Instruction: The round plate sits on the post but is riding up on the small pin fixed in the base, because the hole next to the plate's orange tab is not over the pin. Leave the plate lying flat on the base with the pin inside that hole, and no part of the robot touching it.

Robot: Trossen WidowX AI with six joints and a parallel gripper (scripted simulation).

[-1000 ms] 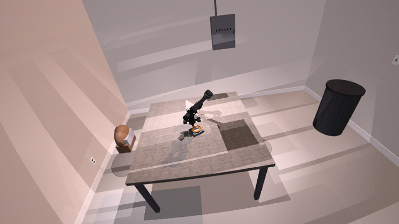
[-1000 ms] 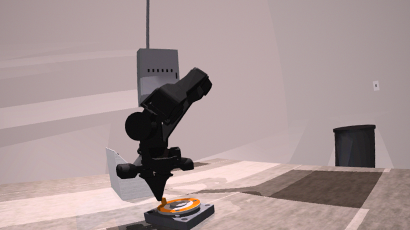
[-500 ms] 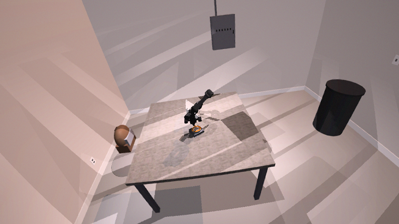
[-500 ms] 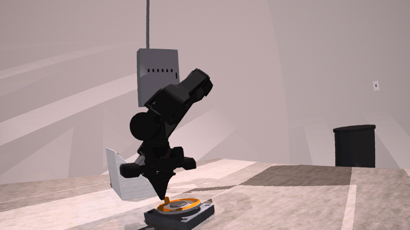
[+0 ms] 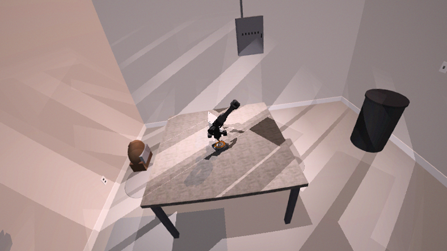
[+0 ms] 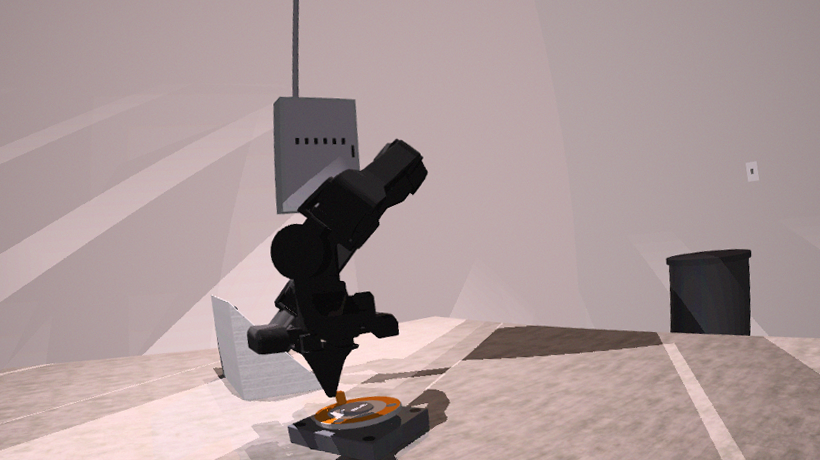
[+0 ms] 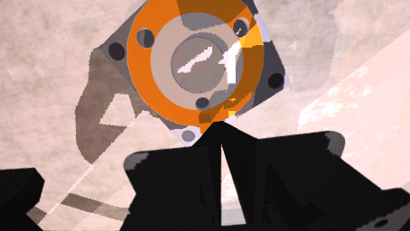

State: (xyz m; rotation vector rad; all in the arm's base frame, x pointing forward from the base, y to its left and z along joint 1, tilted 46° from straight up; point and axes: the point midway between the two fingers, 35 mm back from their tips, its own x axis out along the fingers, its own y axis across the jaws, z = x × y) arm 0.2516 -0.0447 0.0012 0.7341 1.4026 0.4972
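Right now the base is 5 cm ahead of my gripper tip and 2 cm below it.
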